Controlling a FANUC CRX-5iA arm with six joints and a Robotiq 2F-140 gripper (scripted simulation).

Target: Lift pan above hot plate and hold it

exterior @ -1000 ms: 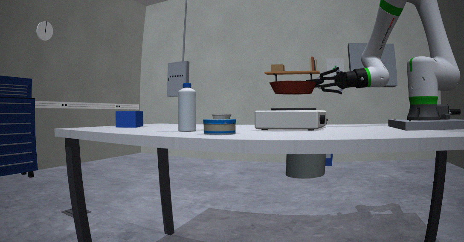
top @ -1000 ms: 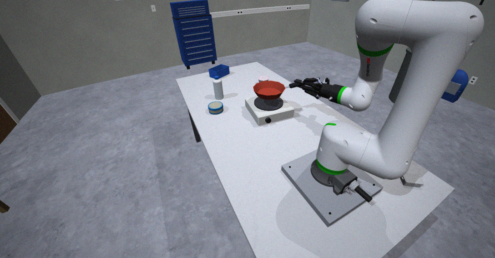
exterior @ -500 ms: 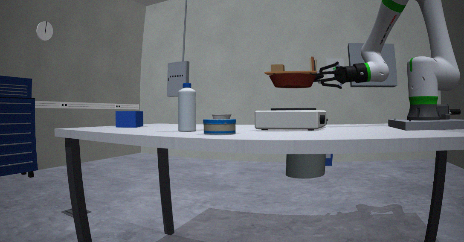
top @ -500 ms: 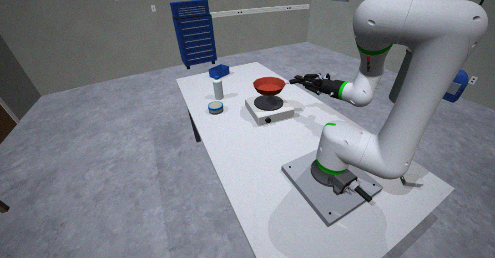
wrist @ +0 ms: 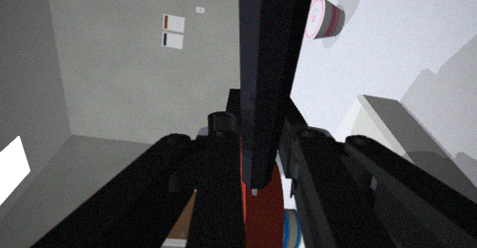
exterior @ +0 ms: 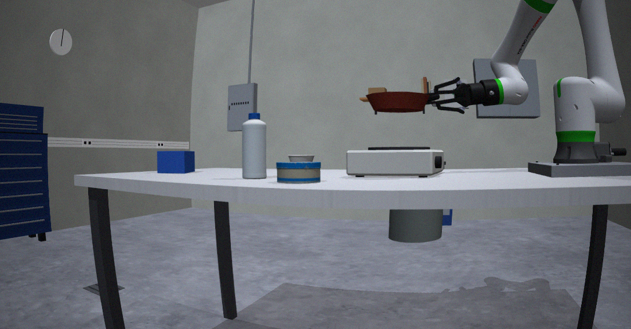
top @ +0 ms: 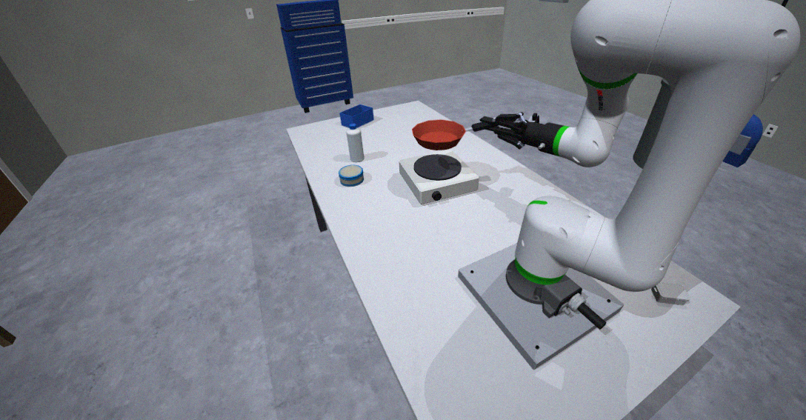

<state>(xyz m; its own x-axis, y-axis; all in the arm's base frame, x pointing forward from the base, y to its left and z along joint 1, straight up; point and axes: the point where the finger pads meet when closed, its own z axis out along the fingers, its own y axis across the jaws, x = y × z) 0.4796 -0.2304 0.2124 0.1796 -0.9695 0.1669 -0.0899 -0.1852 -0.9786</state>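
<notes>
Right now the red pan is 5 cm ahead of my hand, 11 cm to the left of it and 3 cm below it. Also, from my hand: white bottle 43 cm ahead, 37 cm to the left, 16 cm below; then round blue tin 28 cm ahead, 46 cm to the left, 22 cm below; then white hot plate 6 cm ahead, 17 cm to the left, 20 cm below.
</notes>
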